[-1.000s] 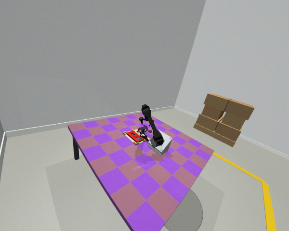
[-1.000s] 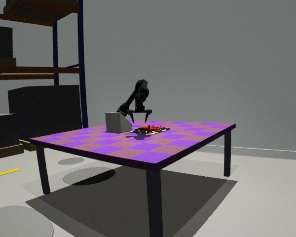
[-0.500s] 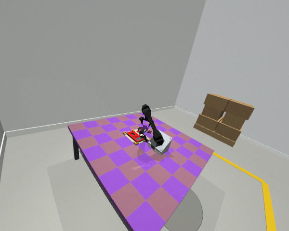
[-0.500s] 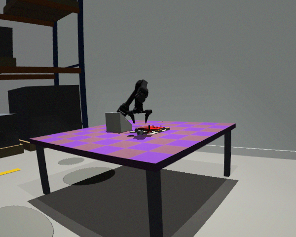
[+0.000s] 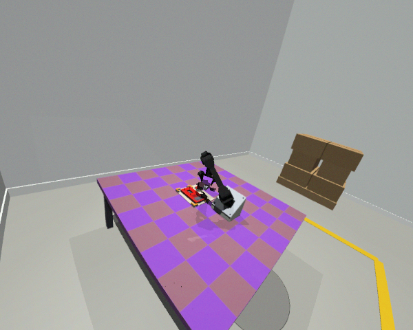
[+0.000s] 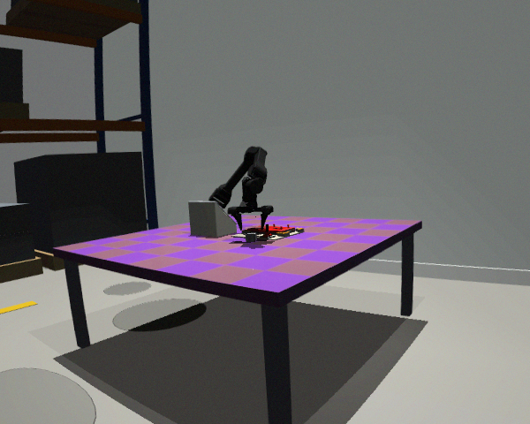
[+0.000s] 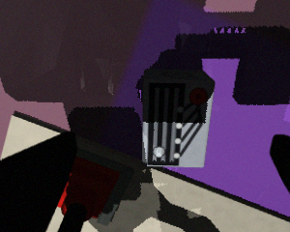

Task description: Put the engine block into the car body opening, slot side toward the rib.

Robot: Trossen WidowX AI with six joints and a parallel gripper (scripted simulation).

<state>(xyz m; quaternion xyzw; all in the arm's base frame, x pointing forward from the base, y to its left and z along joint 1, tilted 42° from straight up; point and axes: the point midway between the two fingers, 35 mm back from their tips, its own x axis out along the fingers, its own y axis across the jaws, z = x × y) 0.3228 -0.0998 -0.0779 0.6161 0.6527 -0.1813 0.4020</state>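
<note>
My gripper tip is 3 cm above the engine block.
</note>
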